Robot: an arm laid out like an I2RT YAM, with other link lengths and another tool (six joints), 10 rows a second.
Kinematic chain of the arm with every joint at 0, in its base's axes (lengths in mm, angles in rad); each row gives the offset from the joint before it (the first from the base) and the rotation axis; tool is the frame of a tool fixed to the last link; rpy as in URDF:
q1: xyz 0 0 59.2 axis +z
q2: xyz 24.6 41.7 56 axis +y
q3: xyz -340.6 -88.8 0 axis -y
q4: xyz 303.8 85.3 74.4 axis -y
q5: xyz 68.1 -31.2 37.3 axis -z
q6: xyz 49.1 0 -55.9 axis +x
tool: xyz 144 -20 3 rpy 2.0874 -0.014 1.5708
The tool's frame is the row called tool.
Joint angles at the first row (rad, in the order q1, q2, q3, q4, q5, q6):
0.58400 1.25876 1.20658 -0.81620 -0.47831 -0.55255
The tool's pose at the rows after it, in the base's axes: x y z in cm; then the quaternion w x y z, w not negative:
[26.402 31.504 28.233 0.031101 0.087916 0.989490 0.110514]
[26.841 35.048 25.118 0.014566 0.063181 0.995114 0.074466]
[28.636 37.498 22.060 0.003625 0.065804 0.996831 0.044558]
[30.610 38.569 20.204 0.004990 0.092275 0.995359 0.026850]
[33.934 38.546 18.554 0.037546 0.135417 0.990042 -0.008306]
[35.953 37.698 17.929 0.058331 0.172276 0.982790 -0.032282]
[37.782 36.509 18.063 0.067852 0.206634 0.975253 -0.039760]
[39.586 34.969 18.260 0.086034 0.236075 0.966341 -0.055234]
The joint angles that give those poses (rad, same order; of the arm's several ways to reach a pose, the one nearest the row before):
0.69741 1.35043 1.23750 -0.82400 -0.41959 -0.58233
0.76884 1.48075 1.28394 -0.81322 -0.38336 -0.58280
0.79405 1.60598 1.33512 -0.79350 -0.34849 -0.56823
0.80052 1.67885 1.36700 -0.76518 -0.29953 -0.52470
0.80073 1.74994 1.41034 -0.74397 -0.17570 -0.48867
0.79449 1.77940 1.43163 -0.74240 -0.08912 -0.45457
0.77010 1.79010 1.44746 -0.74206 -0.04665 -0.42484
0.74772 1.79908 1.46283 -0.74825 0.01369 -0.41216

